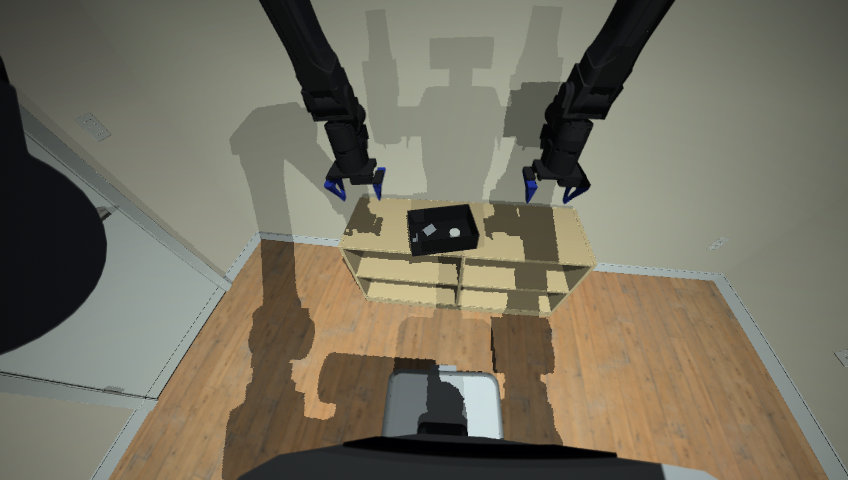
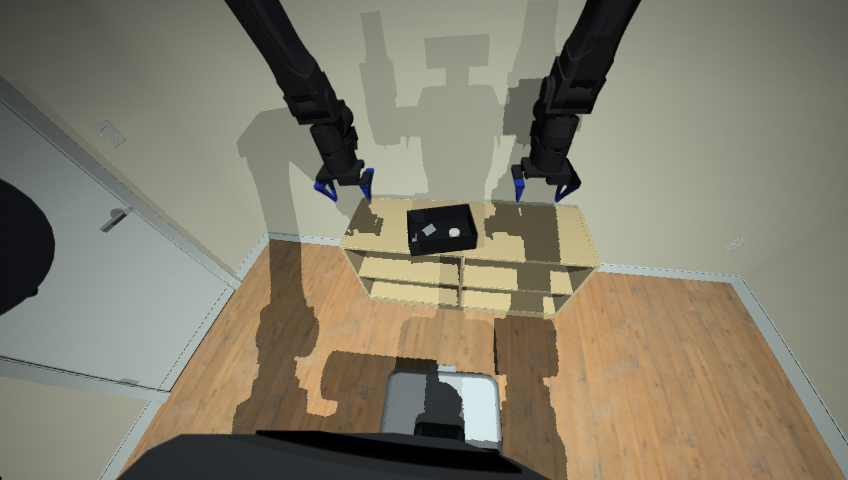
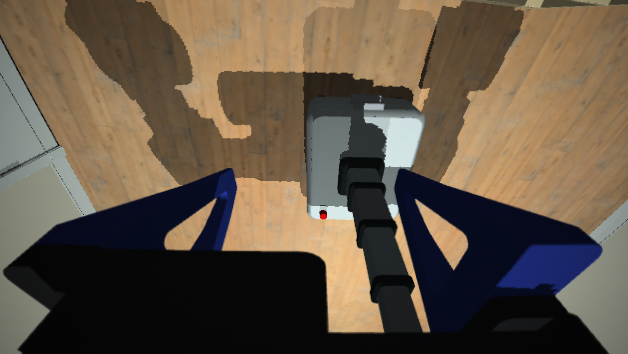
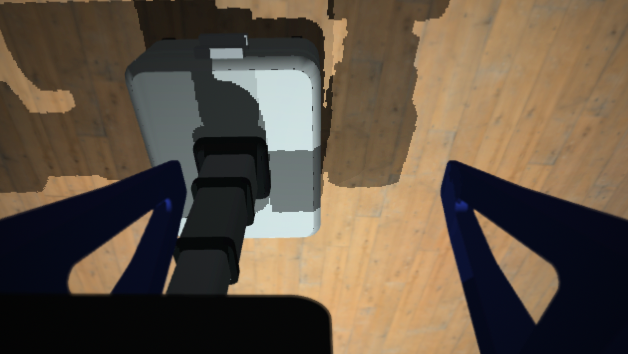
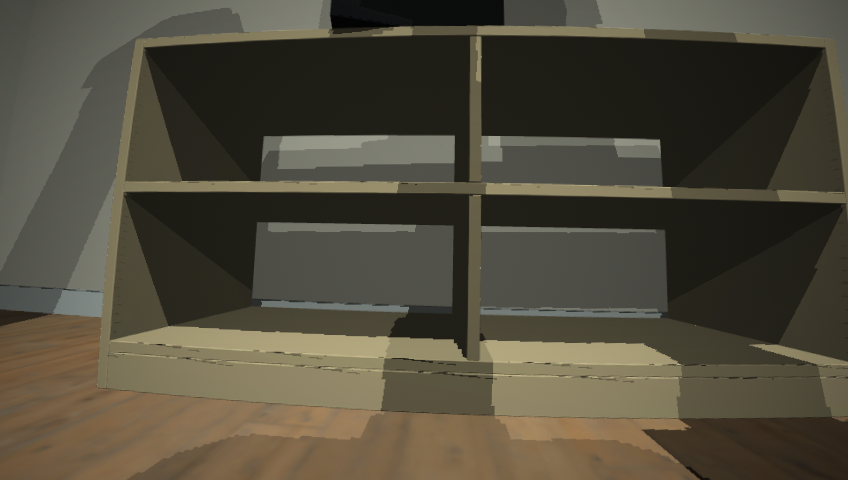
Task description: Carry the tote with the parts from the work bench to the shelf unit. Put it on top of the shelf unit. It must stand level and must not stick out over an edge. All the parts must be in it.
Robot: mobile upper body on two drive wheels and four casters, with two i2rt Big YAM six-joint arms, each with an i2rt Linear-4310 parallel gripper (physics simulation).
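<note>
The black tote rests, looking level, on top of the wooden shelf unit, left of its middle and turned slightly. Its near left corner reaches the front edge; I cannot tell whether it sticks out. Inside show a grey block, a round pale part and a small part. My left gripper and right gripper are open and empty, apart from the tote. The work bench does not show.
The wall stands behind the shelf unit. A door is at the left. My base stands on the wooden floor, with floor between it and the shelf unit.
</note>
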